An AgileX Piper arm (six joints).
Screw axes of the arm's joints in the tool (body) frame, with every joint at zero. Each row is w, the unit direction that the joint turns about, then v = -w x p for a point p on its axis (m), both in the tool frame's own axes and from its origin. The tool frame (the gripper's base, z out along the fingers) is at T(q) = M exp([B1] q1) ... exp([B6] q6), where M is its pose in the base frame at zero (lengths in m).
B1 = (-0.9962, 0, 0.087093, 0, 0.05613, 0)
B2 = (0, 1, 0, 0.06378, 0, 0.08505)
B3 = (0, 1, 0, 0.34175, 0, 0.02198)
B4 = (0, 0, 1, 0, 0, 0)
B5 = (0, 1, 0, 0.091, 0, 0)
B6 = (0, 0, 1, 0, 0, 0)
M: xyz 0.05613 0 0.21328 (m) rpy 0 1.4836 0 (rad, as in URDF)
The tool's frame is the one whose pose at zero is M.
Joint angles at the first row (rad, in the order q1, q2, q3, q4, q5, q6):
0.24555 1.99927 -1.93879 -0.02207 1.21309 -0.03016
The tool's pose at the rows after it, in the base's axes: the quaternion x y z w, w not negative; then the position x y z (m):
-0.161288 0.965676 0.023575 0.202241 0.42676 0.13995 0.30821
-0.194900 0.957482 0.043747 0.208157 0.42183 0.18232 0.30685
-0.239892 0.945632 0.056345 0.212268 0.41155 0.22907 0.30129
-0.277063 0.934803 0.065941 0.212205 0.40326 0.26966 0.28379
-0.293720 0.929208 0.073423 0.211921 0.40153 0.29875 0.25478
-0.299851 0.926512 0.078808 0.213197 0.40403 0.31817 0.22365
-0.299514 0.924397 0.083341 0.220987 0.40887 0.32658 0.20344
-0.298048 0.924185 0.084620 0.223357 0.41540 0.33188 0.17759
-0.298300 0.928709 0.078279 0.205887 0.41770 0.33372 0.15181
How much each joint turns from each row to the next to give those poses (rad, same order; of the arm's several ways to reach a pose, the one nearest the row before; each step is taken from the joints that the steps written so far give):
0.07444 0.04712 -0.07361 0.00571 0.00114 0.02169
0.08797 0.04180 -0.06187 0.01636 0.00116 0.01481
0.09994 0.04825 -0.05837 0.00000 -0.00404 0.00467
0.08151 0.05968 -0.03414 0.00000 -0.03086 0.00212
0.05026 0.06619 -0.00333 0.00000 -0.06711 0.01422
0.02740 0.06709 0.00005 0.00000 -0.07333 0.01373
0.00690 0.04386 0.00001 0.00000 -0.06213 0.00622
0.00012 0.05372 -0.00002 0.00001 -0.05919 0.00285
0.00001 0.04917 0.00001 -0.00001 -0.01100 0.00236

